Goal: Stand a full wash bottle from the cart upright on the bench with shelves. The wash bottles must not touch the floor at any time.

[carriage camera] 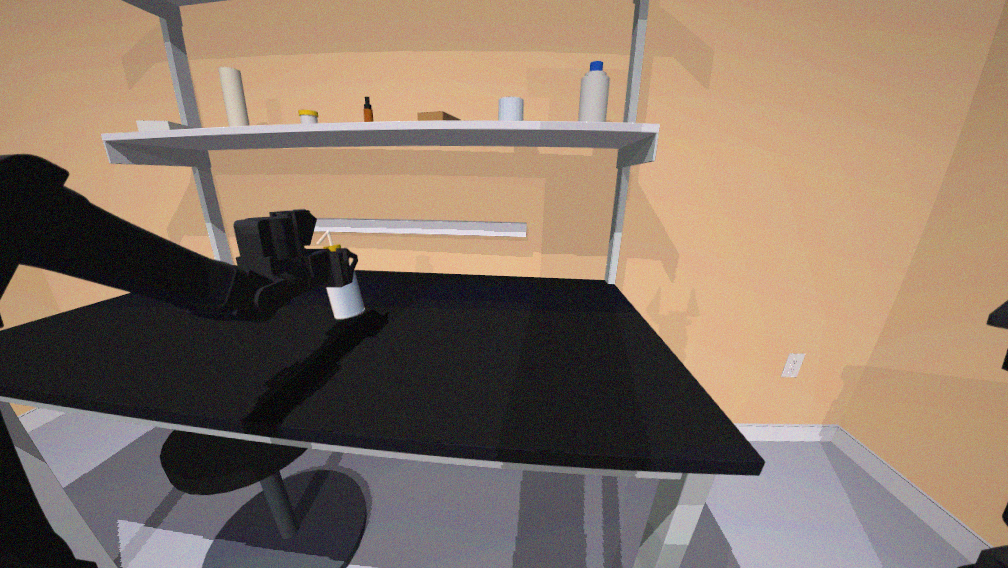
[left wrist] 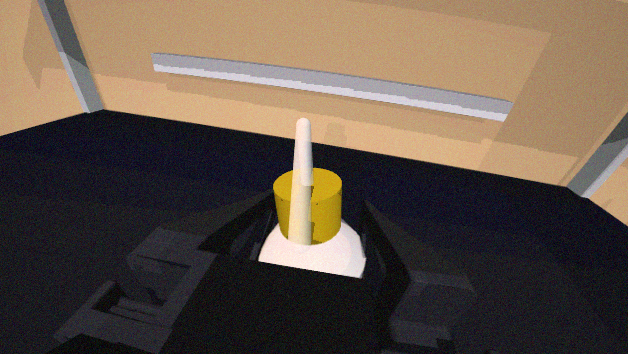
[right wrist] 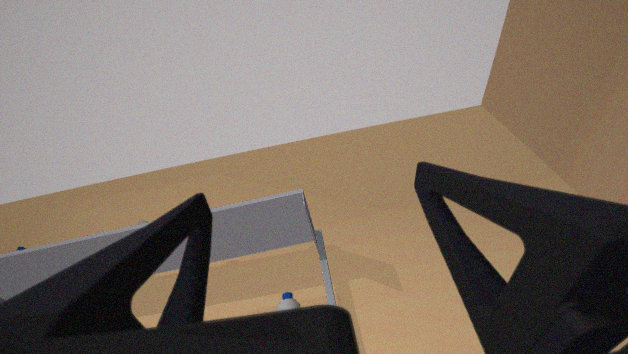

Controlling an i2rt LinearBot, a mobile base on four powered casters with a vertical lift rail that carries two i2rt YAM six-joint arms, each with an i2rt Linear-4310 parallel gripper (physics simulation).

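Frame: origin at the left arm's base, x back, y right, z up, level; centimetres.
Where they show: left gripper, between the fingertips: (carriage camera: 344, 258) (left wrist: 319, 201); right gripper, between the fingertips: (right wrist: 313, 189).
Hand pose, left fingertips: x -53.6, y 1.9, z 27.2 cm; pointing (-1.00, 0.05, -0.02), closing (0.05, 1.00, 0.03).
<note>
After its pixels a point has its place.
A white wash bottle (carriage camera: 346, 301) {x -47.6, y 4.3, z 19.8 cm} (left wrist: 312, 257) {x -48.9, y 1.9, z 27.7 cm} with a yellow cap and a thin bent white nozzle is in my left gripper (carriage camera: 342, 266) {x -53.6, y 1.9, z 27.2 cm}, left of the middle in the carriage view. My left gripper is shut on the bottle's upper body. The bottle is close to upright, tilted slightly in the picture, over the black top of the bench (carriage camera: 493, 366) {x -39.9, y 33.7, z 10.6 cm} (left wrist: 125, 165) {x -77.1, y -39.0, z 10.6 cm}. Its shadow lies near its base; whether the base touches the top I cannot tell. My right gripper (right wrist: 313, 189) {x -4.1, y 69.9, z 43.1 cm} is open and empty, raised and pointing at the wall and ceiling. The cart does not show in these views.
A shelf (carriage camera: 395, 136) spans above the bench's back, bearing a blue-capped bottle (carriage camera: 593, 97) {x -80.0, y 58.3, z 64.9 cm}, a white cup (carriage camera: 510, 109) {x -83.5, y 36.8, z 62.1 cm}, a brown box (carriage camera: 433, 115) {x -79.0, y 16.8, z 59.4 cm}, an amber bottle (carriage camera: 368, 112) {x -84.9, y -2.6, z 61.3 cm} and a tall cream cylinder (carriage camera: 234, 97) {x -86.9, y -42.6, z 66.3 cm}. A stool (carriage camera: 211, 462) stands under the bench's front edge.
</note>
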